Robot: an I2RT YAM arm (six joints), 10 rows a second.
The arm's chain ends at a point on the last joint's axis. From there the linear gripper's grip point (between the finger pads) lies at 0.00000 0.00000 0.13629 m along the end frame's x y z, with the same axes.
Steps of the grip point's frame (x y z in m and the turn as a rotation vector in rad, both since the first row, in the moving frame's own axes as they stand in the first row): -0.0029, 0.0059, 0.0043, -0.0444, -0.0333, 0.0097; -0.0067, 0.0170, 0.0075, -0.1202, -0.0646, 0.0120; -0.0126, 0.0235, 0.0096, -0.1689, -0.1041, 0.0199; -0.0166, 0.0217, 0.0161, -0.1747, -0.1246, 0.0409; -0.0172, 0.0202, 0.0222, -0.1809, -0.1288, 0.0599; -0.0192, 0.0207, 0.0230, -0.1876, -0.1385, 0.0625
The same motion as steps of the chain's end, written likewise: 0.0017, -0.0001, 0.0045, -0.0444, -0.0333, 0.0097; 0.0022, 0.0007, 0.0088, -0.1202, -0.0646, 0.0120; 0.0017, 0.0008, 0.0123, -0.1689, -0.1041, 0.0199; 0.0007, -0.0016, 0.0192, -0.1747, -0.1246, 0.0409; 0.0009, -0.0037, 0.0255, -0.1809, -0.1288, 0.0599; 0.0003, -0.0040, 0.0267, -0.1876, -0.1385, 0.0625
